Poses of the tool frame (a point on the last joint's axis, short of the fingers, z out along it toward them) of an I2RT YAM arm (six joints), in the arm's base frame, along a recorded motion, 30 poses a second.
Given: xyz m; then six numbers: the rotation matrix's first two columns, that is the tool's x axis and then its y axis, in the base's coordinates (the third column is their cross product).
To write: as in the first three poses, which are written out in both.
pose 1, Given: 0.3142 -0.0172 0.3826 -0.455 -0.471 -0.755 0.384 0.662 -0.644
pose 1, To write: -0.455 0.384 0.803 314.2; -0.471 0.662 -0.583 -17.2; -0.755 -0.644 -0.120 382.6; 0 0 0 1
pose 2, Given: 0.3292 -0.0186 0.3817 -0.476 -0.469 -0.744 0.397 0.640 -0.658
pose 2, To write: -0.476 0.397 0.785 329.2; -0.469 0.640 -0.609 -18.6; -0.744 -0.658 -0.118 381.7; 0 0 0 1
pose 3, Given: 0.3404 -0.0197 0.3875 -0.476 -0.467 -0.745 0.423 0.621 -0.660
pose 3, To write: -0.476 0.423 0.771 340.4; -0.467 0.621 -0.629 -19.7; -0.745 -0.660 -0.098 387.5; 0 0 0 1
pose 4, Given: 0.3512 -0.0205 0.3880 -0.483 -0.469 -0.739 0.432 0.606 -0.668
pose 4, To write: -0.483 0.432 0.761 351.2; -0.469 0.606 -0.642 -20.5; -0.739 -0.668 -0.090 388.0; 0 0 0 1
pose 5, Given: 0.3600 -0.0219 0.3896 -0.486 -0.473 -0.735 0.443 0.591 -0.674
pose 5, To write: -0.486 0.443 0.753 360.0; -0.473 0.591 -0.653 -21.9; -0.735 -0.674 -0.078 389.6; 0 0 0 1
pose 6, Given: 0.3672 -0.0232 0.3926 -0.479 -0.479 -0.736 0.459 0.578 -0.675
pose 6, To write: -0.479 0.459 0.749 367.2; -0.479 0.578 -0.661 -23.2; -0.736 -0.675 -0.057 392.6; 0 0 0 1
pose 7, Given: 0.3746 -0.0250 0.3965 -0.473 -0.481 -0.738 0.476 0.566 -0.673
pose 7, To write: -0.473 0.476 0.741 374.6; -0.481 0.566 -0.670 -25.0; -0.738 -0.673 -0.039 396.5; 0 0 0 1
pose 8, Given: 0.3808 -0.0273 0.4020 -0.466 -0.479 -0.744 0.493 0.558 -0.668
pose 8, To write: -0.466 0.493 0.735 380.8; -0.479 0.558 -0.678 -27.3; -0.744 -0.668 -0.024 402.0; 0 0 0 1
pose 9, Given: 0.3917 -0.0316 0.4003 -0.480 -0.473 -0.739 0.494 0.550 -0.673
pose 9, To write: -0.480 0.494 0.725 391.7; -0.473 0.550 -0.688 -31.6; -0.739 -0.673 -0.030 400.3; 0 0 0 1
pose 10, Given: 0.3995 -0.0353 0.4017 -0.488 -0.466 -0.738 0.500 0.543 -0.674
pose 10, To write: -0.488 0.500 0.715 399.5; -0.466 0.543 -0.698 -35.3; -0.738 -0.674 -0.032 401.7; 0 0 0 1
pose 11, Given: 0.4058 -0.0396 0.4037 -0.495 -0.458 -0.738 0.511 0.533 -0.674
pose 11, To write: -0.495 0.511 0.702 405.8; -0.458 0.533 -0.711 -39.6; -0.738 -0.674 -0.030 403.7; 0 0 0 1
